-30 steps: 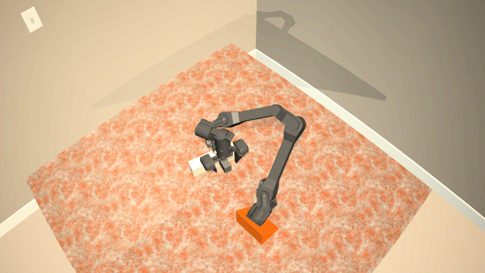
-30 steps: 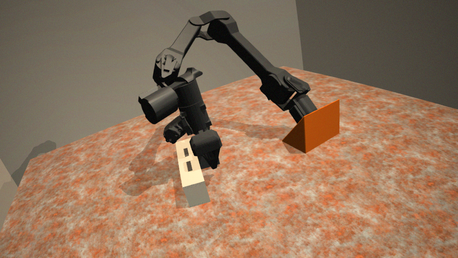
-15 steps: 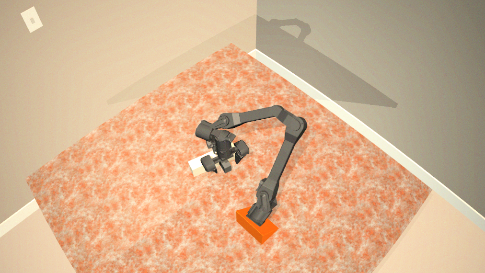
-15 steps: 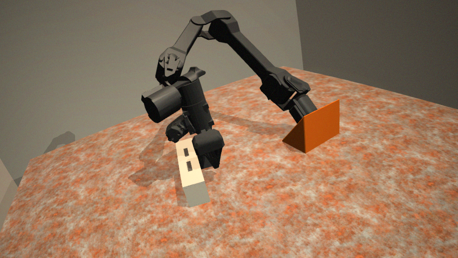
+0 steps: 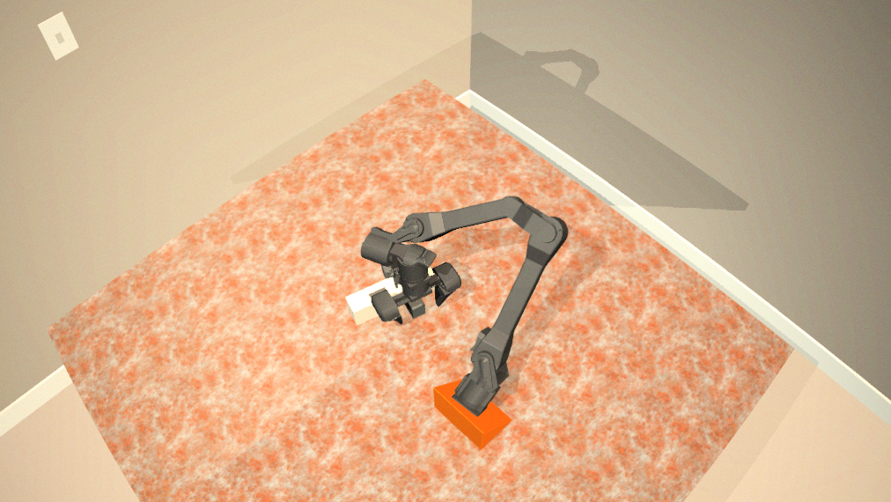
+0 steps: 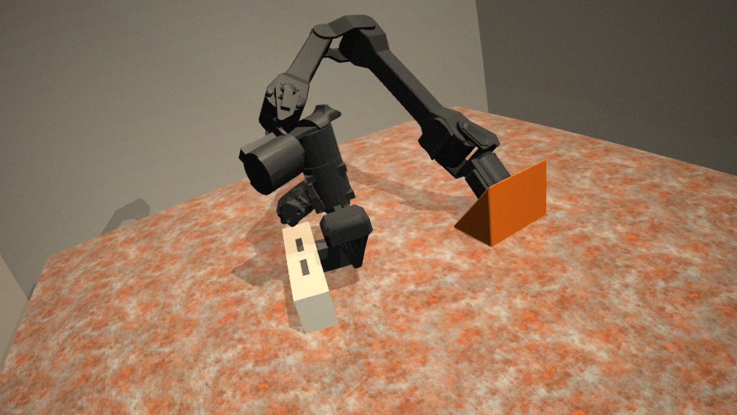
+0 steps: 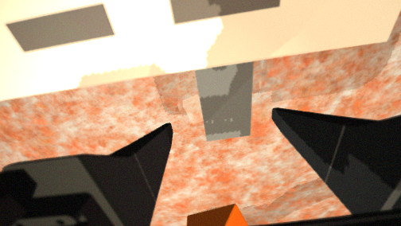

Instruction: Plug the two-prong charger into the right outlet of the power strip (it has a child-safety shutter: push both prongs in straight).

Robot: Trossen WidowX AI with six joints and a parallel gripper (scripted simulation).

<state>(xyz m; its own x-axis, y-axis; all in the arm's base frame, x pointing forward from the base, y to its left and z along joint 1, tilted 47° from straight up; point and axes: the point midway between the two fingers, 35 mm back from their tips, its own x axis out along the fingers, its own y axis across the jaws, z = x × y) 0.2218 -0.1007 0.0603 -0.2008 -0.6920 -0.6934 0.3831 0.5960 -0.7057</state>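
My gripper tip is now 40 mm short of the two-prong charger, 20 mm to the left of it and 10 mm below it.
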